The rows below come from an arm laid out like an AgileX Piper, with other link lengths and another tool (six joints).
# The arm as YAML. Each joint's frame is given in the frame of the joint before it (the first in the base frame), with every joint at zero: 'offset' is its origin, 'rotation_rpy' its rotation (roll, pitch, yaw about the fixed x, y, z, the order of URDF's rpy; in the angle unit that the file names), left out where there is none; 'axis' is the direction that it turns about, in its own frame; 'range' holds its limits. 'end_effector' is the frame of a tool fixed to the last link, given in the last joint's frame.
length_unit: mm
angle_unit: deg
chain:
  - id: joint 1
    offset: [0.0, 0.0, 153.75]
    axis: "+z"
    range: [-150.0, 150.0]
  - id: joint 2
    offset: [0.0, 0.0, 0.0]
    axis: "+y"
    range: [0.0, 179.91]
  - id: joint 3
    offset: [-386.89, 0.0, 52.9]
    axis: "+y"
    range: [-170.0, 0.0]
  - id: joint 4
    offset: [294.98, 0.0, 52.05]
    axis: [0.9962, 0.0, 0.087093]
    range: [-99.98, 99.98]
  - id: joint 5
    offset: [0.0, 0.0, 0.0]
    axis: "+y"
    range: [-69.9, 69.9]
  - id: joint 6
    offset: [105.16, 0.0, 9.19]
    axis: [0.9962, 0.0, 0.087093]
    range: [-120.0, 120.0]
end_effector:
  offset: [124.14, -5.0, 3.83]
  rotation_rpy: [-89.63, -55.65, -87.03]
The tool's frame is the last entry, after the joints.
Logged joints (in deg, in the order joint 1, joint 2, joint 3, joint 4, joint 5, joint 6), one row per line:
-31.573 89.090 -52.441 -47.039 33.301 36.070
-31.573 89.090 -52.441 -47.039 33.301 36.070
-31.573 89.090 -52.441 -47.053 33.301 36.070
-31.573 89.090 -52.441 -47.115 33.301 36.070
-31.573 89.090 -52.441 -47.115 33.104 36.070
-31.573 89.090 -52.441 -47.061 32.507 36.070
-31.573 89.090 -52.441 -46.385 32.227 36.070
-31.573 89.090 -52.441 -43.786 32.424 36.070
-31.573 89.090 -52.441 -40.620 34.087 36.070
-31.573 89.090 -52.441 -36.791 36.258 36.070
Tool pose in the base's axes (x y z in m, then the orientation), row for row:
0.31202 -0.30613 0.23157 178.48 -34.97 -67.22
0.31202 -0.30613 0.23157 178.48 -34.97 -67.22
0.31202 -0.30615 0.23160 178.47 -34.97 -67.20
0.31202 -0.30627 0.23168 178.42 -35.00 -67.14
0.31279 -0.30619 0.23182 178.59 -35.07 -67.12
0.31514 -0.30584 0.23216 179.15 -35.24 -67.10
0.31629 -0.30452 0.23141 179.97 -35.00 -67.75
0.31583 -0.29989 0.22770 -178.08 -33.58 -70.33
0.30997 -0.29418 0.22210 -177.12 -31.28 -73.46
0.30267 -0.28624 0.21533 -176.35 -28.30 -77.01
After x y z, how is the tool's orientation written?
As angles about the fixed x, y, z axes (roll, pitch, yaw), in degrees.
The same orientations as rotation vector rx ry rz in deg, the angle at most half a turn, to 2 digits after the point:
128.46 -86.16 39.44
128.46 -86.16 39.44
128.47 -86.14 39.44
128.47 -86.06 39.44
128.56 -86.01 39.68
128.88 -85.90 40.36
129.05 -86.65 40.67
129.04 -89.94 40.31
128.26 -94.31 38.11
127.21 -99.55 35.07

